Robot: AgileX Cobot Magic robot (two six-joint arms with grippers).
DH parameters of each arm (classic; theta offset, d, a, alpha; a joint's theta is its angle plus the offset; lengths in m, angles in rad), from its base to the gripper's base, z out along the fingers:
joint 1: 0 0.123 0 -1.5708
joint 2: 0.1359 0 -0.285 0
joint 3: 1.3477 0 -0.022 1.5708
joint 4: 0 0.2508 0 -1.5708
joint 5: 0 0 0.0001 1.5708
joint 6: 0 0.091 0 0
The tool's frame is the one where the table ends.
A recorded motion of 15 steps. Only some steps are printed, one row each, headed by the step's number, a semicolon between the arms.
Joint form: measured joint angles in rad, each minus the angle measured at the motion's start. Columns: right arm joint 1, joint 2, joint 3, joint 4, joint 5, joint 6; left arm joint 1, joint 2, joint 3, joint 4, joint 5, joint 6.
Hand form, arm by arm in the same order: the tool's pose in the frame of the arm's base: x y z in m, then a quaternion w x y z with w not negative. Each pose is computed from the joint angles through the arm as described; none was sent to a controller.
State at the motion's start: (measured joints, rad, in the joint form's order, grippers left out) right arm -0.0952 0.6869 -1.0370 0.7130 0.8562 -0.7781; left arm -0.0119 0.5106 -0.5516 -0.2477 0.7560 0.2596
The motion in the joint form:
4: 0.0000 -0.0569 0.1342 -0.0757 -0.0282 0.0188; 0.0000 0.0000 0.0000 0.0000 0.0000 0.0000
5: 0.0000 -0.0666 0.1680 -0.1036 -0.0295 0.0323; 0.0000 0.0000 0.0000 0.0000 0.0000 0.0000
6: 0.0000 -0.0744 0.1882 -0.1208 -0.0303 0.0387; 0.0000 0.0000 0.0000 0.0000 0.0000 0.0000
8: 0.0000 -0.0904 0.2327 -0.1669 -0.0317 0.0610; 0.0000 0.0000 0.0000 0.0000 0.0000 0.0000
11: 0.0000 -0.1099 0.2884 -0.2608 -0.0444 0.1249; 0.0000 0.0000 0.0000 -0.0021 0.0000 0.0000
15: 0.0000 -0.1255 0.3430 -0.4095 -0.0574 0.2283; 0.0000 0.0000 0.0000 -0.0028 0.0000 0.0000
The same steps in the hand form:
4: 0.1014 0.0304 0.4007 0.58023 -0.20735 0.78416 0.07376; 0.0916 -0.0164 0.2969 0.46166 0.07845 0.88156 -0.05976
5: 0.1016 0.0288 0.3904 0.56765 -0.20387 0.79473 0.06797; 0.0916 -0.0164 0.2969 0.46166 0.07845 0.88156 -0.05976
6: 0.1011 0.0279 0.3844 0.56085 -0.20271 0.80021 0.06348; 0.0916 -0.0164 0.2969 0.46166 0.07845 0.88156 -0.05976
8: 0.1002 0.0253 0.3708 0.54388 -0.19815 0.81376 0.05220; 0.0916 -0.0164 0.2969 0.46166 0.07845 0.88156 -0.05976
11: 0.0992 0.0195 0.3534 0.52135 -0.18104 0.83343 0.02861; 0.0916 -0.0165 0.2970 0.46172 0.07808 0.88149 -0.06074
15: 0.0984 0.0102 0.3352 0.49220 -0.15578 0.85636 -0.01113; 0.0916 -0.0166 0.2970 0.46174 0.07796 0.88147 -0.06106

